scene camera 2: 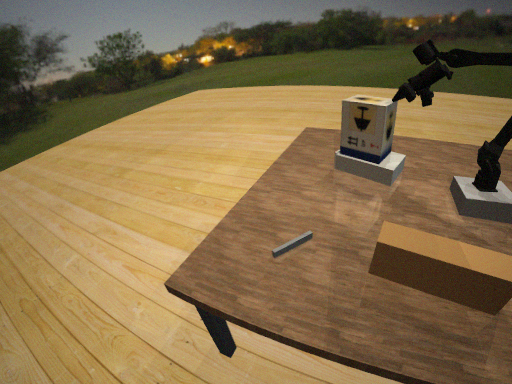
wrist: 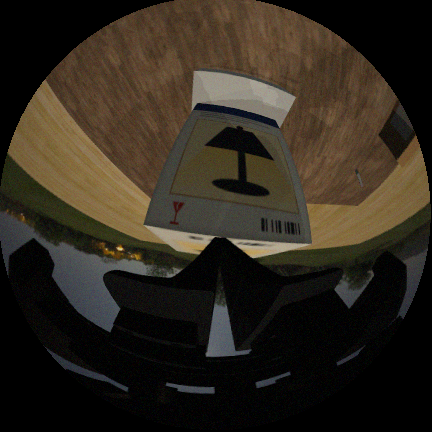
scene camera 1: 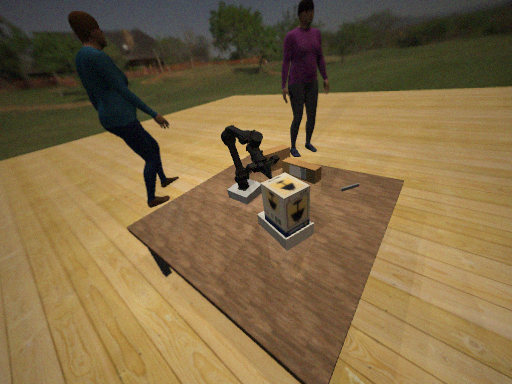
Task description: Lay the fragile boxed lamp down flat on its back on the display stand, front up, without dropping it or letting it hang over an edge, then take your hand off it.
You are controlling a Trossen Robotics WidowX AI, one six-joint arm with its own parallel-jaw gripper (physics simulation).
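Where they show: gripper, fingertip midpoint: (scene camera 2: 392, 100) (wrist: 218, 242) (scene camera 1: 271, 178); arm's base, origin of the base link: (scene camera 2: 484, 187) (scene camera 1: 243, 187).
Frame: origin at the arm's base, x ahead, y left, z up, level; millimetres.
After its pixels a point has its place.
The boxed lamp (scene camera 1: 286, 204) {x 458, y -321, z 194 mm} (scene camera 2: 369, 131) {x 416, y -143, z 126 mm} (wrist: 240, 165) {x 333, y -185, z 159 mm}, a white box with a dark blue band at its lower end, stands on end on the white display stand (scene camera 1: 274, 233) {x 375, y -303, z -24 mm} (scene camera 2: 365, 170) {x 417, y -125, z -31 mm} (wrist: 235, 91) {x 298, y -177, z 3 mm}. Its printed lamps are upside down, shade toward the stand. The side facing the arm carries a large lamp picture, a red glass mark and a barcode. My gripper (scene camera 1: 271, 176) {x 330, y -200, z 234 mm} (scene camera 2: 395, 100) {x 330, y -200, z 234 mm} (wrist: 218, 242) {x 330, y -200, z 234 mm} is shut and empty, its tips at the box's top edge on the arm's side. Whether they touch the box is too fine to tell.
A brown carton (scene camera 1: 312, 173) {x 394, y 292, z 15 mm} (scene camera 2: 440, 267) {x 299, y 406, z 25 mm} lies on the table (scene camera 1: 240, 260) {x 279, y -490, z -66 mm} (scene camera 2: 280, 295) {x 640, y 462, z -66 mm}, with another brown carton (scene camera 1: 276, 152) {x 61, y 429, z 86 mm} behind it in scene camera 1. A grey bar (scene camera 1: 350, 187) {x 645, y 294, z -53 mm} (scene camera 2: 292, 244) {x 641, y 307, z -48 mm} (wrist: 359, 178) {x 631, y 289, z -44 mm} lies on the table. Two people stand beyond the table.
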